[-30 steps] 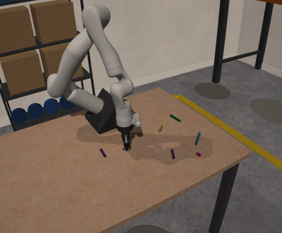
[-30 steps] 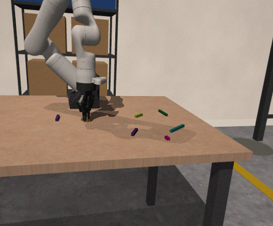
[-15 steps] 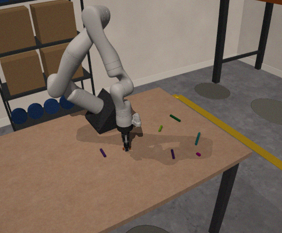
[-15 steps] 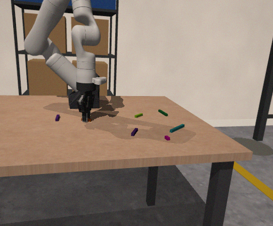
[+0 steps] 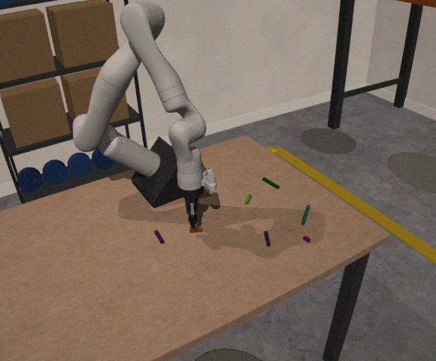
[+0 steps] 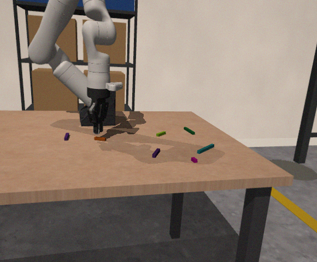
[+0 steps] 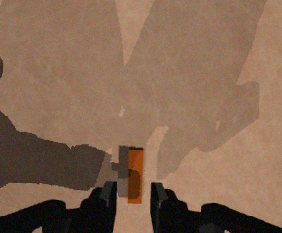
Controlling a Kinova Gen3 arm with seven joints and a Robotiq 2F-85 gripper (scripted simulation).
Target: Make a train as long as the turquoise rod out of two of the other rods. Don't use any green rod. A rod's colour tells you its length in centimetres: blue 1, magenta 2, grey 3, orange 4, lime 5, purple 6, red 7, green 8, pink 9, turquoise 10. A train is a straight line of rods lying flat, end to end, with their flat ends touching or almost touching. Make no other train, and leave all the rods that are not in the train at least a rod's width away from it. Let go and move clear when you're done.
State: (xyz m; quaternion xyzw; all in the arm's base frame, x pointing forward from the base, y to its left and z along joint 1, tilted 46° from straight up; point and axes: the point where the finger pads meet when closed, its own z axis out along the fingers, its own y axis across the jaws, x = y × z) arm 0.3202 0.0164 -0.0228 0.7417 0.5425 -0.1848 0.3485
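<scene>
The orange rod lies 40 mm below my hand and 10 mm to the left of it. Also, from my hand: lime rod (240 mm to the left, 60 mm behind, 40 mm below); purple rod (110 mm to the right, 40 mm below, 20 mm behind); magenta rod (290 mm to the left, 210 mm ahead, 40 mm below).
</scene>
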